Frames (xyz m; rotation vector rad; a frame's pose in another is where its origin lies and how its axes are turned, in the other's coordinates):
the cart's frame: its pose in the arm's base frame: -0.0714 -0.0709 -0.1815 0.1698 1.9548 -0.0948
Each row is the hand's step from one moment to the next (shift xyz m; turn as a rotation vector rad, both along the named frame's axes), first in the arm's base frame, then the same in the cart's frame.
Working: the arm's base frame: its pose in the cart's frame: -0.1892 0.0840 -0.0142 -0.1698 -1.9548 0.0948

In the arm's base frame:
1: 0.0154 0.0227 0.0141 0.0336 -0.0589 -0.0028
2: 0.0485 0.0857 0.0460 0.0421 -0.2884 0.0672
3: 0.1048 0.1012 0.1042 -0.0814 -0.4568 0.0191
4: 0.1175 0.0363 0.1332 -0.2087 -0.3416 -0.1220
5: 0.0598 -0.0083 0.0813 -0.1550 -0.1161 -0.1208
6: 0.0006 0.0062 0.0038 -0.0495 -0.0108 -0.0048
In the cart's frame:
1: -0.0171 0.0251 0.0054 -0.0143 -0.0526 0.0404
2: -0.0543 0.0931 0.0143 -0.0993 -0.2767 0.0551
3: -0.1279 0.1184 0.0413 -0.0213 -0.4637 -0.0148
4: -0.1643 0.0568 0.0513 0.1653 -0.3727 -0.0942
5: -0.0981 0.0027 0.0249 0.1609 -0.1415 -0.0786
6: -0.0033 0.0063 -0.0018 0.0221 -0.0188 -0.0418

